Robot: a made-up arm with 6 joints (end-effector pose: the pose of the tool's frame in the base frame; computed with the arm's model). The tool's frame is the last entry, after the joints. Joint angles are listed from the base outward.
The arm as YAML. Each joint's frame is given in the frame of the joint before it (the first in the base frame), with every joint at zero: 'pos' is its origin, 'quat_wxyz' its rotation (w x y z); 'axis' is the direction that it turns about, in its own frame. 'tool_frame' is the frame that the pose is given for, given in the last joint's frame.
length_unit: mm
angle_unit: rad
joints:
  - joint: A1
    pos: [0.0, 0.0, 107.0]
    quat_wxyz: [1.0, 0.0, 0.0, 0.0]
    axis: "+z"
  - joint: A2
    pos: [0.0, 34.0, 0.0]
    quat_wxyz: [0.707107, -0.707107, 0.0, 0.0]
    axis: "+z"
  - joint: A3
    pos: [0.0, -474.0, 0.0]
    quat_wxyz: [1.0, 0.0, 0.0, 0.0]
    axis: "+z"
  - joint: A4
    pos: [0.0, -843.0, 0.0]
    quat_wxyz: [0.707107, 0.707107, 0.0, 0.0]
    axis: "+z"
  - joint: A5
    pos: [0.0, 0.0, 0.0]
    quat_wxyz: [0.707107, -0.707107, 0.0, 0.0]
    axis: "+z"
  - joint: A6
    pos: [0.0, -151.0, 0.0]
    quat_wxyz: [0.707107, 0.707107, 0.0, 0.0]
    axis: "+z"
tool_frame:
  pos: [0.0, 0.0, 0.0]
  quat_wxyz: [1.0, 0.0, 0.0, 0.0]
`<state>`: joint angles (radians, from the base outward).
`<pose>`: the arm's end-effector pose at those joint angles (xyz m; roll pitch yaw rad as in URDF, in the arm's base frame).
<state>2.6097 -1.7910 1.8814 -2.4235 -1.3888 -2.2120</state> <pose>0.1681 -0.2518 0.8601 1.4351 0.5772 -1.4678</pose>
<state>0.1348 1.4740 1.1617 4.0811 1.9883 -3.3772</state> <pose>0.9239 0.0472 -0.4916 0.3441 0.8573 -0.6361</pose>
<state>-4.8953 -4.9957 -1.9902 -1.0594 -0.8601 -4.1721</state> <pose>-0.1672 -0.1685 0.9218 -1.3089 -0.0798 2.1839</pose>
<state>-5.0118 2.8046 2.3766 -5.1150 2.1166 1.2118</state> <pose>-0.2942 -0.4351 0.0502 1.3125 1.3167 -2.7838</pose>
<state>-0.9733 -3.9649 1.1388 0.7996 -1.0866 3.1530</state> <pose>0.0348 -0.1611 -1.1123 2.8160 -0.8378 -1.5093</pose>
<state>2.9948 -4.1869 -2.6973 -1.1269 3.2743 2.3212</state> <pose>-0.0184 -0.0499 0.4362 -2.8533 -0.4817 2.6539</pose>
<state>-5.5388 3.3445 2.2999 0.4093 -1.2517 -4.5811</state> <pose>-0.5227 -0.5129 0.2791 -1.8613 0.3656 2.6117</pose>
